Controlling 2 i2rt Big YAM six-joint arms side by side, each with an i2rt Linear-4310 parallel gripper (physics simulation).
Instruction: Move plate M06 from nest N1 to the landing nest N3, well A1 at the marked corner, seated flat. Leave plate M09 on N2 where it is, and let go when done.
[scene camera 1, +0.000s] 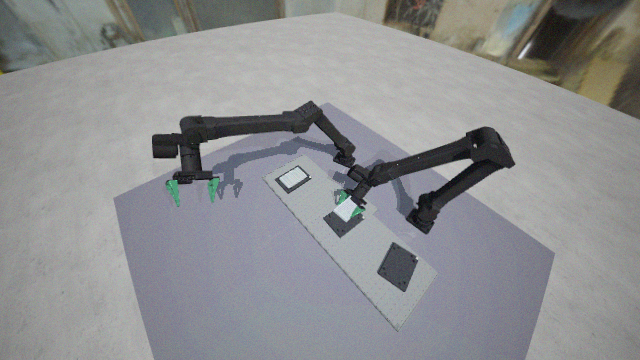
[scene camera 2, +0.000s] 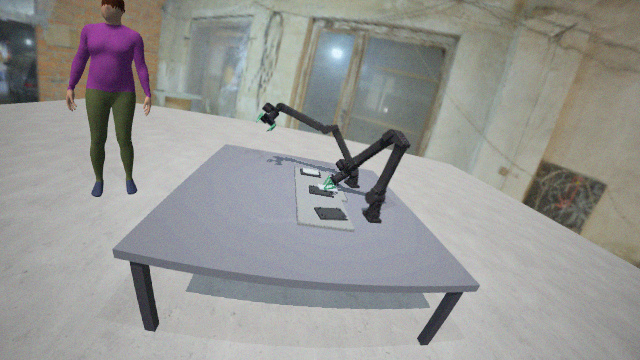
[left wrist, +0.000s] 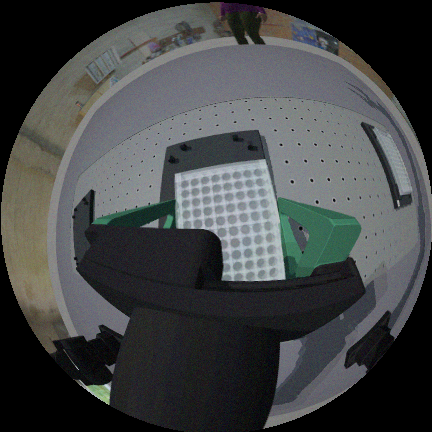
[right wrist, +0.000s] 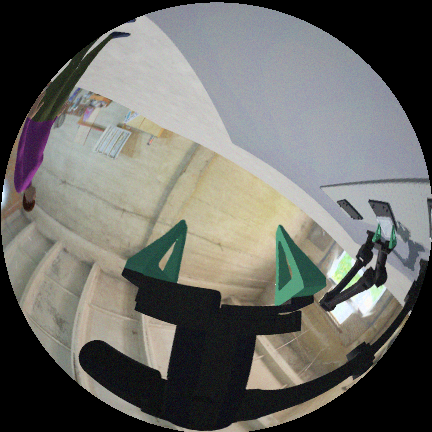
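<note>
My left gripper (scene camera 1: 350, 204) (scene camera 2: 329, 184) (left wrist: 226, 204) is shut on a white well plate, taken as M06 (scene camera 1: 343, 210) (left wrist: 230, 220) (right wrist: 384, 220), gripping its two sides. The plate is over part of the dark middle nest (scene camera 1: 341, 229) (left wrist: 215, 148); the nest's pegs show beyond the plate's edge, and the gap in height is hard to judge. A second white plate, taken as M09 (scene camera 1: 294, 178) (scene camera 2: 310, 171) (left wrist: 395, 155), lies in the far-left nest in scene camera 1. The dark nest at lower right (scene camera 1: 398, 266) (scene camera 2: 330, 213) is empty. Plate labels and well A1 are unreadable. My right gripper (scene camera 1: 195, 203) (right wrist: 230, 225) is open and empty.
The nests stand on a light perforated board (scene camera 1: 372, 287) (scene camera 2: 300, 210) on the grey-violet table (scene camera 1: 225, 280) (scene camera 2: 215, 230). The right arm reaches out to the left, high above the table, in scene camera 1. A person (scene camera 2: 111, 60) stands behind the table's left side in scene camera 2.
</note>
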